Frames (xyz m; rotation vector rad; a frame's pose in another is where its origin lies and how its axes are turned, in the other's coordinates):
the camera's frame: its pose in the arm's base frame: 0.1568 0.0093 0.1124 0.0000 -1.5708 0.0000
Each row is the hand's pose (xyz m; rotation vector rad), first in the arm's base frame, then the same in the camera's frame.
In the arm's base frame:
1: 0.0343 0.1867 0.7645 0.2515 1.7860 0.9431
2: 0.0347 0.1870 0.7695 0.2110 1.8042 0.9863
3: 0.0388 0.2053 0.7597 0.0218 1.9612 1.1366
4: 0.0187 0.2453 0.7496 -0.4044 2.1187 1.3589
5: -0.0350 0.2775 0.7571 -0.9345 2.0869 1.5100
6: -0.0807 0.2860 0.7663 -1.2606 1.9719 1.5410
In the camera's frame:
1: 0.6521 0.1774 0.1225 -1.0109 -2.5748 -0.5852
2: 0.6571 0.1777 0.1221 -1.0007 -2.5372 -0.6480
3: 0.6473 0.1960 0.1180 -0.8891 -2.3187 -0.8556
4: 0.6372 0.2360 0.1381 -0.6541 -1.9850 -1.2084
5: 0.6447 0.2682 0.1918 -0.3704 -1.7021 -1.5735
6: 0.6539 0.2767 0.2375 -0.1788 -1.5640 -1.7869

